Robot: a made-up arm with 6 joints.
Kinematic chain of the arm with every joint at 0, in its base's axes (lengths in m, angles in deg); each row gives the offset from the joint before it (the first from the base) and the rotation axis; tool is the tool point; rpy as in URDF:
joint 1: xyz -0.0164 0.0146 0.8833 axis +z
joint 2: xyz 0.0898 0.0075 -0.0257 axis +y
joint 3: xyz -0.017 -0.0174 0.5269 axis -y
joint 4: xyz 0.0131 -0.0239 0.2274 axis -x
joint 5: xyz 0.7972 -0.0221 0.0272 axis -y
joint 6: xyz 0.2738 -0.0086 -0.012 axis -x
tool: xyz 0.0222 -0.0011 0.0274 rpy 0 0 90
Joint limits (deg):
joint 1: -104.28..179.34
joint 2: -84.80..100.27
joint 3: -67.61..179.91
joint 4: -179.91..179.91
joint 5: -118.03..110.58
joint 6: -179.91..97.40
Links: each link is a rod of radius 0.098 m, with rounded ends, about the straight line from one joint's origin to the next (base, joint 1, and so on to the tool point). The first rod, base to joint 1, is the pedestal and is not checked.
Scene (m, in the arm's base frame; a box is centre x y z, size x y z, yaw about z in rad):
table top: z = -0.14
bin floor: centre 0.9 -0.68 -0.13 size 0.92 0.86 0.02 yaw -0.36
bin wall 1: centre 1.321 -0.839 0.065 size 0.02 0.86 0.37 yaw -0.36
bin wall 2: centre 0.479 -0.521 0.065 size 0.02 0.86 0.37 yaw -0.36
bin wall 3: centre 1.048 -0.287 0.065 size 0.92 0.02 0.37 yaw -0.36
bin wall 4: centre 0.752 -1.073 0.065 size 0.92 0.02 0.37 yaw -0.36
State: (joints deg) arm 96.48 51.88 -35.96 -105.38 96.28 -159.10
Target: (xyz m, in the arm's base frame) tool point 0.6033 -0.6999 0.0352
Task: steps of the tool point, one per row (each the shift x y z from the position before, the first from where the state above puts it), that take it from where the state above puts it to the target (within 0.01 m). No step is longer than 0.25 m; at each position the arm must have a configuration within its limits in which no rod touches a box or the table.
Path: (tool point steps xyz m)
1: 0.1556 -0.0515 0.0134
2: 0.1457 -0.0898 0.0148
3: 0.1257 -0.1261 0.0159
4: 0.0967 -0.1578 0.0173
5: 0.0590 -0.1824 0.0183
6: 0.0153 -0.1978 0.0195
7: -0.0325 -0.2019 0.0207
8: -0.0816 -0.1944 0.0217
9: -0.1284 -0.1744 0.0227
10: 0.0228 -0.0232 -0.1627
11: 0.0012 -0.0007 -0.1735
12: -0.0241 0.0239 -0.1779

